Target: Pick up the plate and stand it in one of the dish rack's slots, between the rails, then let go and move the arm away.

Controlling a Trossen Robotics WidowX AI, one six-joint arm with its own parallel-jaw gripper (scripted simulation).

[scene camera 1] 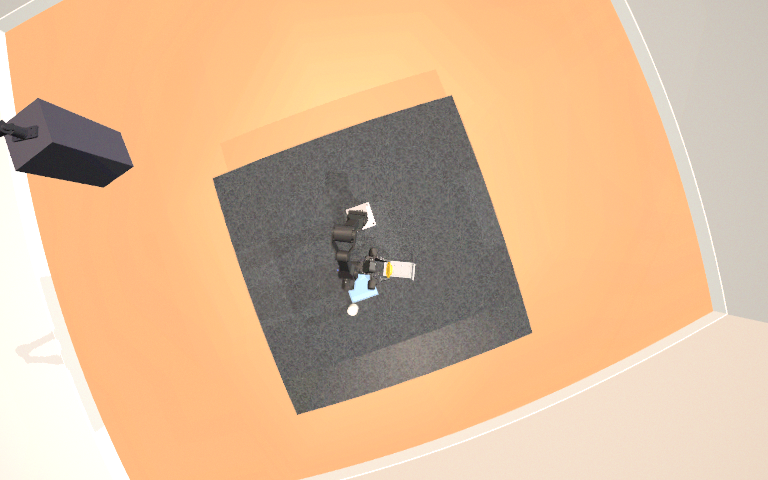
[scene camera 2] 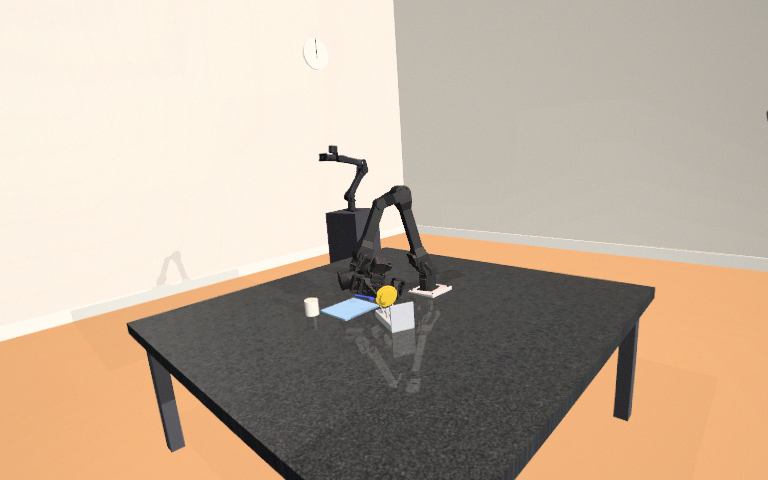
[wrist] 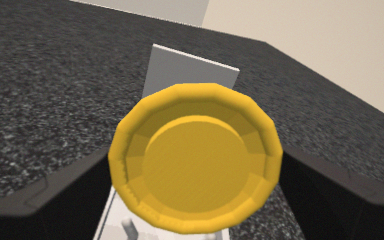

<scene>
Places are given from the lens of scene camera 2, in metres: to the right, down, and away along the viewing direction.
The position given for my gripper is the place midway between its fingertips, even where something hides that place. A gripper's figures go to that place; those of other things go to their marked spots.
my gripper (scene camera 2: 387, 297): 0.01, 0.18, 1.28
dish rack (scene camera 2: 400, 317): 0.05, 0.22, 1.18
</scene>
